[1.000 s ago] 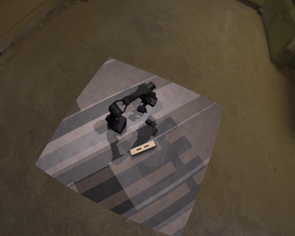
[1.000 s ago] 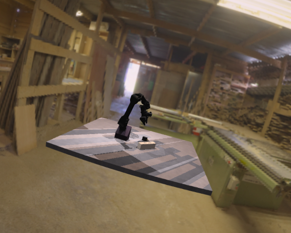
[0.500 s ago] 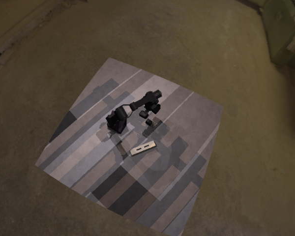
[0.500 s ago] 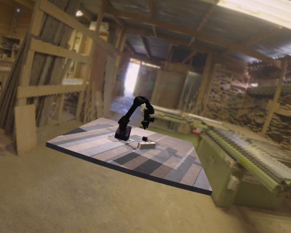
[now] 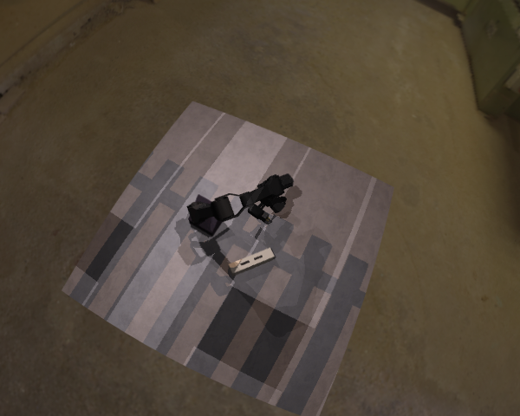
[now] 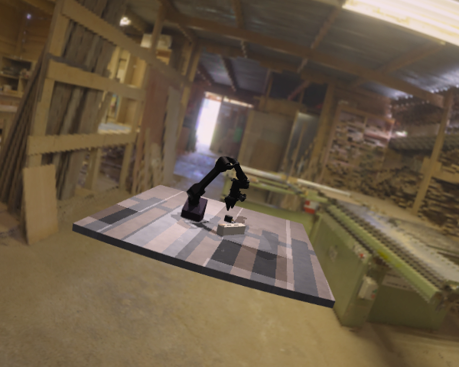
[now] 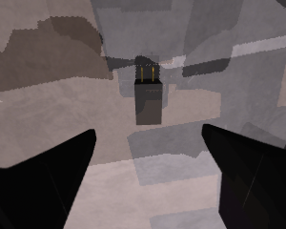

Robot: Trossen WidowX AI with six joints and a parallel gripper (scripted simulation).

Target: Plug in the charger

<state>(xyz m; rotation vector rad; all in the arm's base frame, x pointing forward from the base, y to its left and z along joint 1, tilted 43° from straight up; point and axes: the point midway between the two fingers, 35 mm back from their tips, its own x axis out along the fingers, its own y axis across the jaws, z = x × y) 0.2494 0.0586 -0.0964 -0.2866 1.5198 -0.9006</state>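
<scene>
Right now the black two-prong charger is 70 mm below my gripper tip, 20 mm ahead of it and 10 mm to the right of it.
</scene>
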